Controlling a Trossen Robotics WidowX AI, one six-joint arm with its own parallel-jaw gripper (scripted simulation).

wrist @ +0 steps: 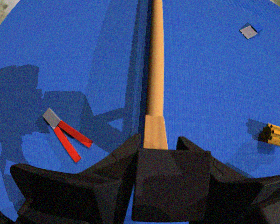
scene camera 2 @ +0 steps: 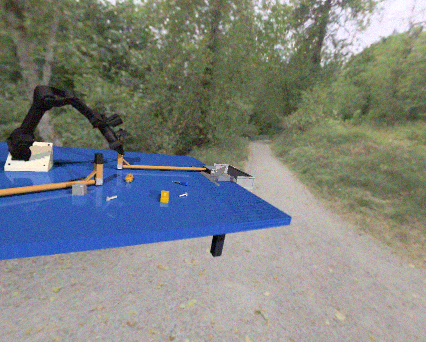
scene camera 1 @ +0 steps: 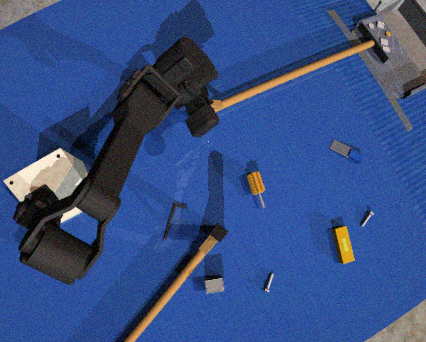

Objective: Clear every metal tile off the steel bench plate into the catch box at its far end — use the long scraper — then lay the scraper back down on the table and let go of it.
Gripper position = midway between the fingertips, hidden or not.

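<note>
The gripper (scene camera 1: 209, 97), (wrist: 159, 140) can be seen, along with a long scraper (scene camera 1: 217, 105) and a red-handled tool (wrist: 55, 122).
</note>
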